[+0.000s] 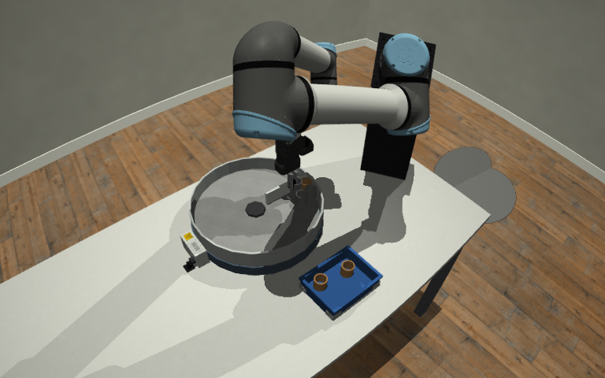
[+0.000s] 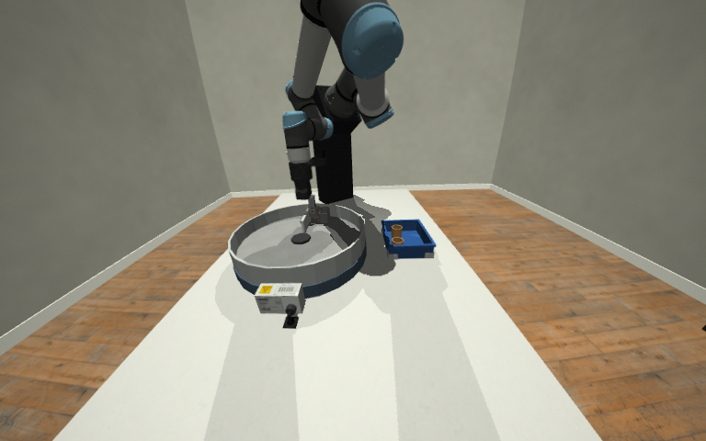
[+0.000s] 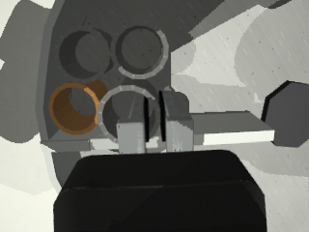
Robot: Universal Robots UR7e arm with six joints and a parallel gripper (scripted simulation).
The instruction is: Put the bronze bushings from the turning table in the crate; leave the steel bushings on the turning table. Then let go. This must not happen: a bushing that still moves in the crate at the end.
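The round turning table is 130 mm ahead of my hand, 60 mm below it and 30 mm to the left of it. Also, from my hand: blue crate: 340 mm to the left, 90 mm below, 60 mm behind.
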